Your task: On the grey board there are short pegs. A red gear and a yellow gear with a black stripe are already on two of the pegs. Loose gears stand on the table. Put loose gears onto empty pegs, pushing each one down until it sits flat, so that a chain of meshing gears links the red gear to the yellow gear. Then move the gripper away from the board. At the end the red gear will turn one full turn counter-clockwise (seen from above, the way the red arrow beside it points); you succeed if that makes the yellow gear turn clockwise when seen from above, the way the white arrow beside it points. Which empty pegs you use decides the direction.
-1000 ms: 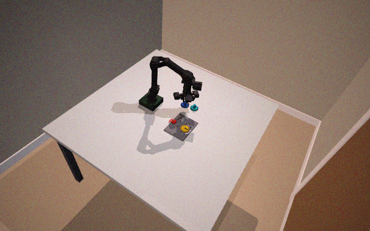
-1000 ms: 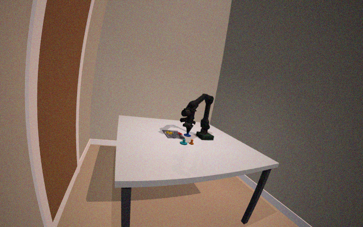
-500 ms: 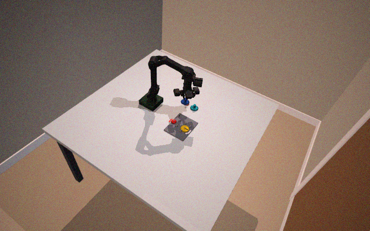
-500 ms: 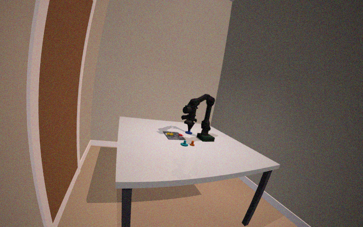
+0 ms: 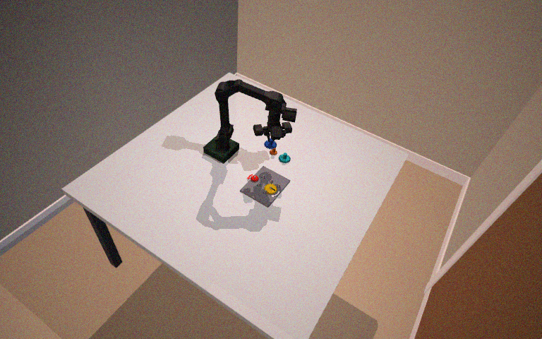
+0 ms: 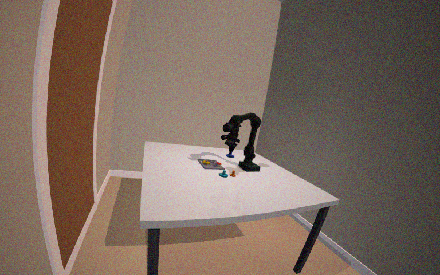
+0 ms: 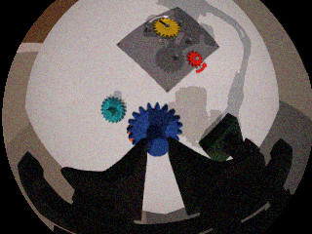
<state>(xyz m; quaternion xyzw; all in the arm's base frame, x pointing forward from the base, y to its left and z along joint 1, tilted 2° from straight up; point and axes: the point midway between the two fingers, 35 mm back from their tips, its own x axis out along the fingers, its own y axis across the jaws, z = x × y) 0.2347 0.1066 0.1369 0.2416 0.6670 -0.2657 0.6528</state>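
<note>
Now: gripper tip 2 cm short of the red gear, 15 cm to the left of it and 14 cm above it. Round my gripper tip: orange gear: 2 cm behind, 7 cm to the left, 14 cm below; then blue gear: 1 cm below; then teal gear: 6 cm ahead, 7 cm to the left, 14 cm below.
</note>
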